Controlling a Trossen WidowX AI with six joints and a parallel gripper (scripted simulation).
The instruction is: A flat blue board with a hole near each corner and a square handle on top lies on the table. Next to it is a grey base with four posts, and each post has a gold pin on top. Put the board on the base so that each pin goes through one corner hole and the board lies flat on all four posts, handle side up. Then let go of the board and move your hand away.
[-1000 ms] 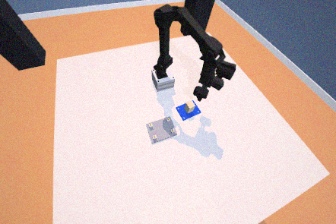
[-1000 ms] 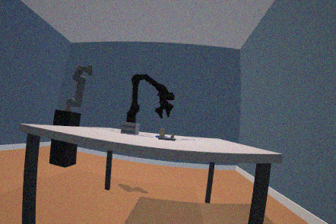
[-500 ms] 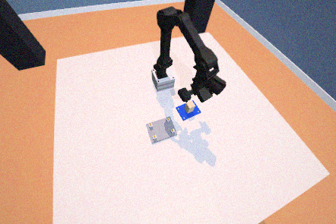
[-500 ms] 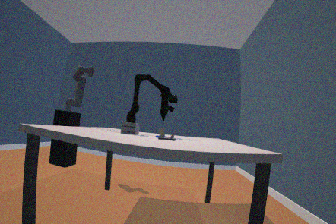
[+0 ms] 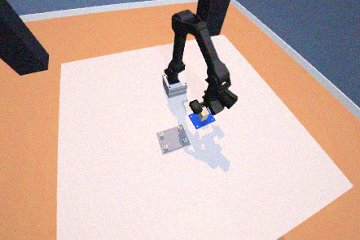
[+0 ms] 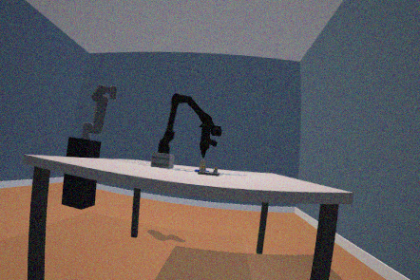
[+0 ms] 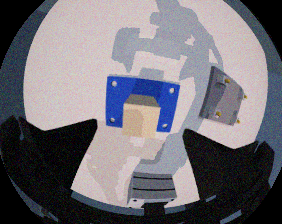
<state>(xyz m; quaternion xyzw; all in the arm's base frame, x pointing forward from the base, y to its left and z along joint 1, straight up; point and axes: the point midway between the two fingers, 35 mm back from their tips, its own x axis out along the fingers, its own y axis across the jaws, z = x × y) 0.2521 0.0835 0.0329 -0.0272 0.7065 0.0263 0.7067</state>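
The blue board lies 70 mm below my gripper tip. The rest, counted from my gripper tip: grey base 60 mm ahead, 200 mm to the right, 80 mm below.
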